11 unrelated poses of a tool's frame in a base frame.
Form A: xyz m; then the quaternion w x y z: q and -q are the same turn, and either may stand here.
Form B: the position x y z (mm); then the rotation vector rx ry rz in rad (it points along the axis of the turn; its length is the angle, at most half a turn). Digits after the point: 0 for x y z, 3 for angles.
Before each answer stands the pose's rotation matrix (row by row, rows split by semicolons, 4 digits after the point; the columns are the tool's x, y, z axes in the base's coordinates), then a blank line. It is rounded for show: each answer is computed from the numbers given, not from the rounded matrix.
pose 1, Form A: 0.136 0.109 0.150 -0.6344 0.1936 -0.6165 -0.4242
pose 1, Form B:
-0.1201 -0.7770 0.6180; 0.2995 0.5651 0.7687; -0.9465 0.2774 0.1649

136 109 150 -0.443 1.409 0.970
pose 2, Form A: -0.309 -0.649 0.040 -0.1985 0.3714 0.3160 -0.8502
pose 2, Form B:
-0.6453 -0.1028 -0.7570; 0.5722 -0.7215 -0.3899; -0.5061 -0.6847 0.5244

-309 -649 40 -1.039 -0.884 2.378
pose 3, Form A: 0.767 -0.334 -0.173 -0.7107 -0.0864 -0.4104 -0.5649
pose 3, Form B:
0.0250 -0.7320 0.6809; 0.8738 0.3469 0.3408; -0.4857 0.5864 0.6482

767 -334 -173 0.192 0.910 1.253
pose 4, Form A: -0.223 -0.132 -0.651 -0.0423 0.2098 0.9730 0.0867
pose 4, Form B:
-0.9084 0.4156 -0.0459; 0.4009 0.8969 0.1865; 0.1187 0.1510 -0.9814

-223 -132 -651 -0.642 -2.977 -0.265
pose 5, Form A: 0.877 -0.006 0.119 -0.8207 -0.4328 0.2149 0.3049
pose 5, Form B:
0.7217 0.3144 -0.6167; -0.6865 0.4394 -0.5793; 0.0888 0.8414 0.5330

877 -6 119 0.921 -0.457 -0.649
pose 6, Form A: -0.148 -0.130 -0.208 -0.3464 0.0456 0.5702 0.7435
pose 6, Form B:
-0.7559 0.5671 -0.3272; -0.4631 -0.1098 0.8795; 0.4628 0.8163 0.3456

-148 -130 -208 -0.118 -1.480 -1.929
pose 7, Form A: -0.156 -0.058 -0.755 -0.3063 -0.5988 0.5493 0.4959
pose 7, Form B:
-0.0953 -0.3540 -0.9304; -0.9616 -0.2089 0.1780; -0.2574 0.9116 -0.3205

-156 -58 -755 1.585 -1.454 -1.312
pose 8, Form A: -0.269 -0.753 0.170 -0.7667 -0.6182 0.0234 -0.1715
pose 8, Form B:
0.9401 -0.2919 0.1762; 0.2341 0.1768 -0.9560; 0.2479 0.9400 0.2345

-269 -753 170 1.343 -0.051 0.372
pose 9, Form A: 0.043 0.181 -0.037 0.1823 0.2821 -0.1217 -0.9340
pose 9, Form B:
-0.7744 0.2719 -0.5713; -0.4092 -0.9039 0.1245; -0.4826 0.3302 0.8112

43 181 -37 0.796 -0.343 -2.636
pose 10, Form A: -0.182 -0.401 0.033 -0.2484 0.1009 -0.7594 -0.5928
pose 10, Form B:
-0.8562 -0.4478 0.2576; 0.1413 0.2768 0.9505; -0.4969 0.8502 -0.1738

-182 -401 33 -0.275 2.069 1.615
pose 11, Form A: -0.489 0.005 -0.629 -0.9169 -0.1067 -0.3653 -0.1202
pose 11, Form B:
0.7042 -0.1425 0.6955; 0.2984 0.9483 -0.1079; -0.6442 0.2835 0.7103

-489 5 -629 0.220 0.752 0.247
